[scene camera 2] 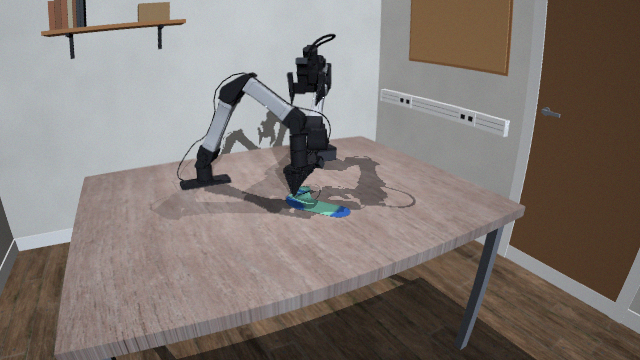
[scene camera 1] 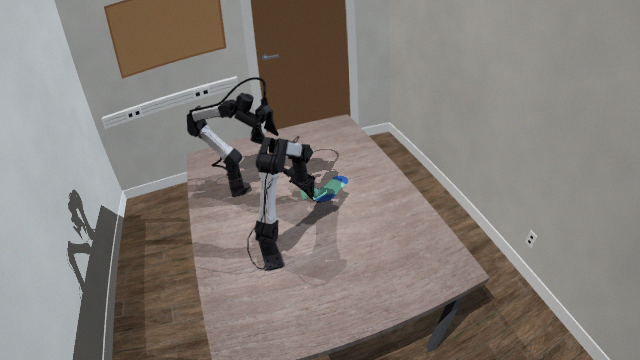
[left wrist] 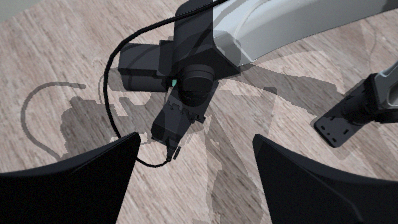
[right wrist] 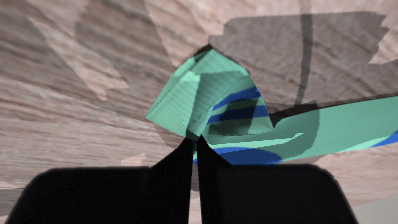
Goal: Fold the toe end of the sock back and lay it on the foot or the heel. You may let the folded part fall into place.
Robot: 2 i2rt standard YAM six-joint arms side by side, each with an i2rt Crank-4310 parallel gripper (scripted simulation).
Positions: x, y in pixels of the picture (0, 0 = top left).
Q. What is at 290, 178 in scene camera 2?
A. The right gripper.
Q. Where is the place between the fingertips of the left gripper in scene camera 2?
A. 303, 104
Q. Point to a mint-green sock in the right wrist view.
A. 209, 94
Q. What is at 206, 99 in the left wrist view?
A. The right gripper.
